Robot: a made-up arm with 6 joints.
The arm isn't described. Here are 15 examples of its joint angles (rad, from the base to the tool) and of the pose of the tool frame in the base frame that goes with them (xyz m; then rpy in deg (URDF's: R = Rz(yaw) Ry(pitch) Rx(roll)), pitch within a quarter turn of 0, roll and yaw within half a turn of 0).
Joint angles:
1: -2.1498 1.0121 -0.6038 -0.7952 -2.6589 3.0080
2: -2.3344 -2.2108 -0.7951 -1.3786 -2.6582 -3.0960
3: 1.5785 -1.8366 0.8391 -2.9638 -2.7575 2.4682
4: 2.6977 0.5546 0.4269 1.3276 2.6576 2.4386
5: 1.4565 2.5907 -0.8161 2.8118 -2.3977 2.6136
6: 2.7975 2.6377 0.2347 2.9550 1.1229 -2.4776
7: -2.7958 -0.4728 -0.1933 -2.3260 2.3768 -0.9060
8: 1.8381 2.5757 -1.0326 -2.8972 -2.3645 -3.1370
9: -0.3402 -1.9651 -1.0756 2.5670 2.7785 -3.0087
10: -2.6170 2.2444 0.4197 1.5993 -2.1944 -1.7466
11: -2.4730 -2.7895 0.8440 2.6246 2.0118 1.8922
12: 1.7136 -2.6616 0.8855 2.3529 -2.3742 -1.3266
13: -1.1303 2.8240 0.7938 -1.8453 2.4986 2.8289
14: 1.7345 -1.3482 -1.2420 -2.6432 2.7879 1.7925
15: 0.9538 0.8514 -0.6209 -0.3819 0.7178 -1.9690
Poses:
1: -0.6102 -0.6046 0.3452 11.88 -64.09 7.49
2: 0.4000 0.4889 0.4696 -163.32 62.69 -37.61
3: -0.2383 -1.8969 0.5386 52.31 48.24 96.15
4: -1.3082 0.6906 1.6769 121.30 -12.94 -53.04
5: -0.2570 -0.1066 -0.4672 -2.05 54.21 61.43
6: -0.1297 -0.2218 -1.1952 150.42 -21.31 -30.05
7: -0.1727 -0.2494 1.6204 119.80 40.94 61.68
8: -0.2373 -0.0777 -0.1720 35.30 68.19 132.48
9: -0.6454 0.4573 0.6947 114.92 66.05 132.12
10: -0.8836 -0.5198 -1.1442 -97.56 -34.02 131.83
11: 0.9793 0.4889 -1.1908 -31.35 -63.45 -52.33
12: -0.0035 -1.2486 -1.1200 -145.37 9.54 68.22
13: -0.0155 0.1963 -1.3204 153.87 -52.13 -134.84
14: -0.1551 -0.4459 0.7068 -71.43 23.70 -70.20
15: 0.7282 0.6143 0.4914 115.72 43.60 34.86
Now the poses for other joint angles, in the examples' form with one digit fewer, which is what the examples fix.
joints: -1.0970 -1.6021 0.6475 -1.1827 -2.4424 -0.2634
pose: -0.799 1.346 1.198 -25.3 26.3 -21.2
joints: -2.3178 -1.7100 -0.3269 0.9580 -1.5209 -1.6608
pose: 0.772 1.051 1.116 86.4 3.3 172.3
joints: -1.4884 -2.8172 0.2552 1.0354 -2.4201 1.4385
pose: -0.230 1.192 -0.880 -18.9 -16.5 -121.6
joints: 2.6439 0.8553 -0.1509 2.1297 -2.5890 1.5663
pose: -1.429 0.621 0.733 156.3 -60.2 35.1
